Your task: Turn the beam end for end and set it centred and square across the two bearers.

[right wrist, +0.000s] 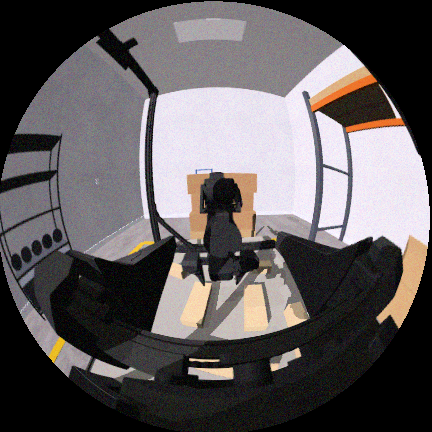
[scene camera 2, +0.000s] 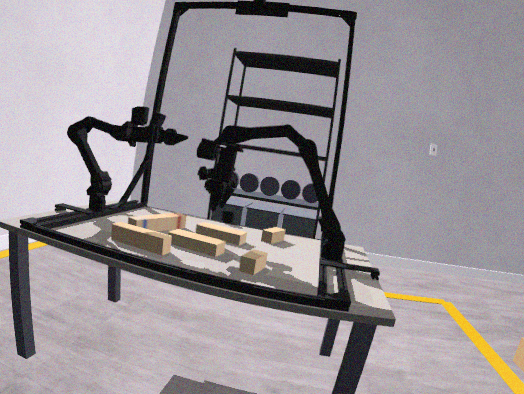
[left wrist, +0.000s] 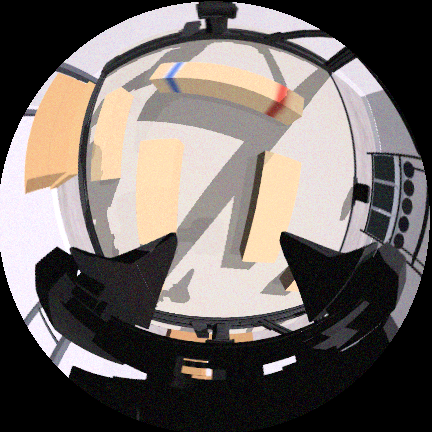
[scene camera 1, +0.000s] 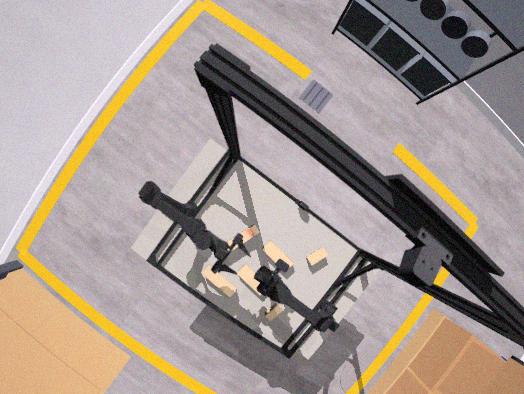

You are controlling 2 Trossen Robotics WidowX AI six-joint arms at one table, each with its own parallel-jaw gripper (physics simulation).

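Where they show: left gripper, fingertip midpoint: (right wrist: 220, 284) (scene camera 2: 217, 209) (left wrist: 229, 237); right gripper, fingertip midpoint: (right wrist: 227, 239) (scene camera 2: 183, 136) (scene camera 1: 244, 265); left arm's base, origin of the base link: (scene camera 2: 331, 259) (left wrist: 220, 325) (scene camera 1: 325, 305); right arm's base, origin of the base link: (scene camera 2: 96, 210) (scene camera 1: 191, 209).
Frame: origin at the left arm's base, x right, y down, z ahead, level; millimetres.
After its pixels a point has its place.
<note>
The beam (scene camera 1: 248, 232) {x 86, y -31, z 605 mm} (scene camera 2: 161, 222) {x -7, y -13, z 604 mm} (left wrist: 225, 89) {x 6, y -12, z 600 mm}, pale wood with a blue band near one end and a red band near the other, lies flat on the table. The two bearers are plain wooden blocks lying roughly parallel: one bearer (scene camera 1: 278, 253) {x 89, y -19, z 410 mm} (scene camera 2: 221, 233) {x 41, y -8, z 389 mm} (left wrist: 275, 207) {x 75, y -19, z 409 mm} (right wrist: 196, 304) {x 75, y -19, z 421 mm} and the other bearer (scene camera 1: 249, 278) {x -111, y -19, z 451 mm} (scene camera 2: 197, 242) {x -144, y -10, z 410 mm} (left wrist: 159, 190) {x -94, y -19, z 436 mm} (right wrist: 255, 306) {x -108, y -19, z 443 mm}. The beam lies beyond their ends in the left wrist view. My left gripper (scene camera 2: 217, 206) {x 0, y -98, z 403 mm} (left wrist: 229, 237) {x 0, y -98, z 403 mm} is open, pointing down above the bearers. My right gripper (scene camera 2: 186, 137) {x 0, y -325, z 565 mm} is open and empty, held level high over the table.
A longer plain block (scene camera 1: 219, 281) {x -216, y -31, z 570 mm} (scene camera 2: 141, 239) {x -248, y -10, z 550 mm} (left wrist: 112, 135) {x -201, y -15, z 553 mm} lies beside the bearers near the table's front edge in scene camera 2. Two short blocks, one (scene camera 1: 316, 257) {x 192, y -25, z 230 mm} (scene camera 2: 274, 235) {x 159, y -11, z 217 mm} farther back and one (scene camera 1: 273, 312) {x -190, y -25, z 229 mm} (scene camera 2: 253, 262) {x -241, y -16, z 217 mm} nearer, lie toward the left arm's base. A black frame surrounds the table.
</note>
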